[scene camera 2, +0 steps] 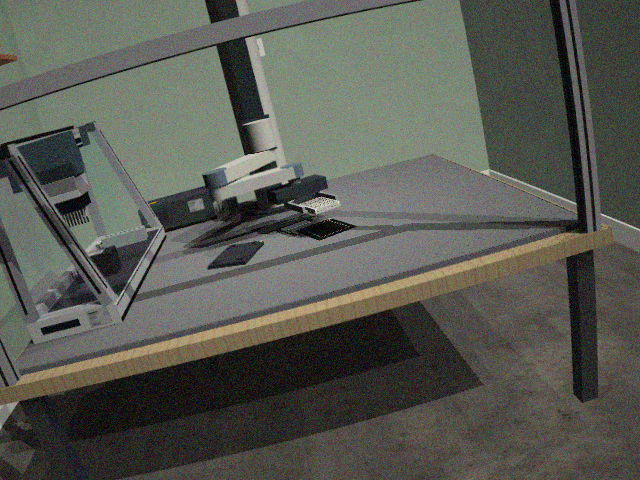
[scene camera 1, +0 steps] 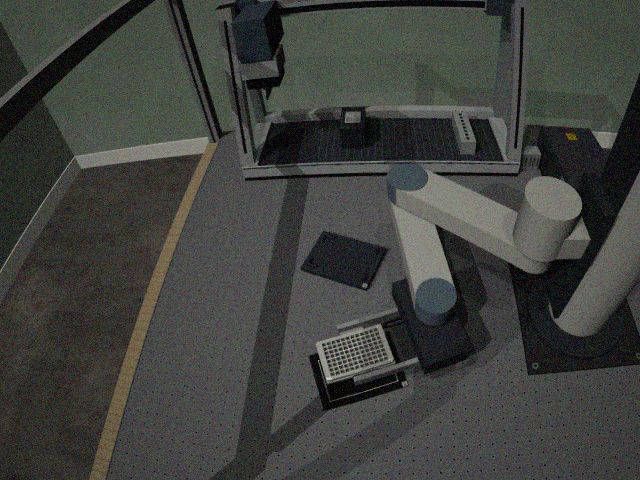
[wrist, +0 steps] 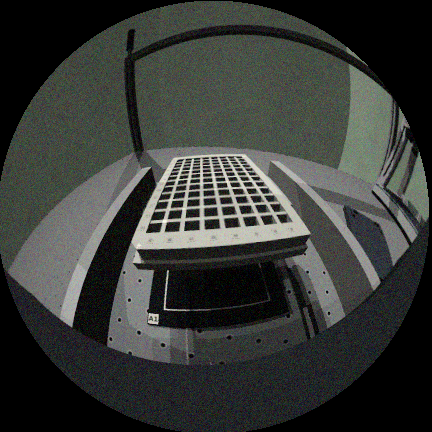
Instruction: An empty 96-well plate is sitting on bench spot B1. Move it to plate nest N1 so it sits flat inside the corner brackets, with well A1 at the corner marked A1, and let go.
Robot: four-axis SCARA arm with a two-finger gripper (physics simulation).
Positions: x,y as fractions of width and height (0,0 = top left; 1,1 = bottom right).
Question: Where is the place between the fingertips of the gripper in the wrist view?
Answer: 0.49,0.39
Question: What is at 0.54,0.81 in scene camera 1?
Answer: A flat black pad.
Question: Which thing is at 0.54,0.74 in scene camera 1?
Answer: A white 96-well plate.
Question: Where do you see a pipetting head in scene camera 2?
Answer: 0.11,0.39
